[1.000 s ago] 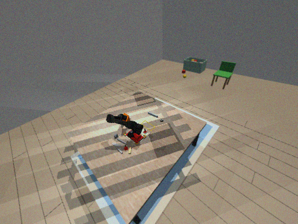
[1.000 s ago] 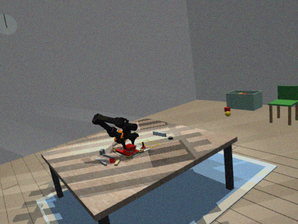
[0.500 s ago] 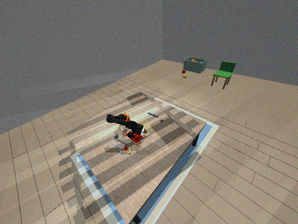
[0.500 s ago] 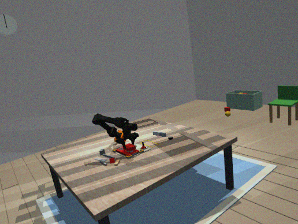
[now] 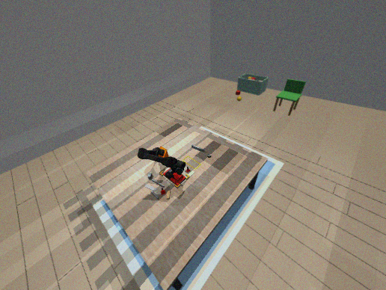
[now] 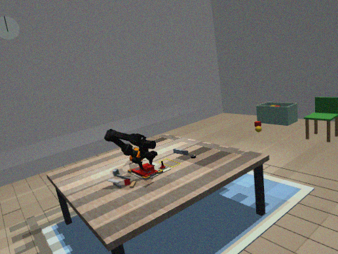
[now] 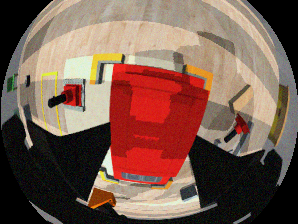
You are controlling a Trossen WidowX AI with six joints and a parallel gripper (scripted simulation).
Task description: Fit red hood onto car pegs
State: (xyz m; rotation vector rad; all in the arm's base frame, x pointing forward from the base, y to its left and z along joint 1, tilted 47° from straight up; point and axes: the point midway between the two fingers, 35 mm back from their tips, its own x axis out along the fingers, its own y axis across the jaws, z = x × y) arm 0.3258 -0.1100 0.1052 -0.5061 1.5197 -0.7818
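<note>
Right now the yellow-edged jig is 40 mm behind my gripper tip, 40 mm to the left of it and 40 mm below it. Round my gripper tip: red hood (10 mm above).
</note>
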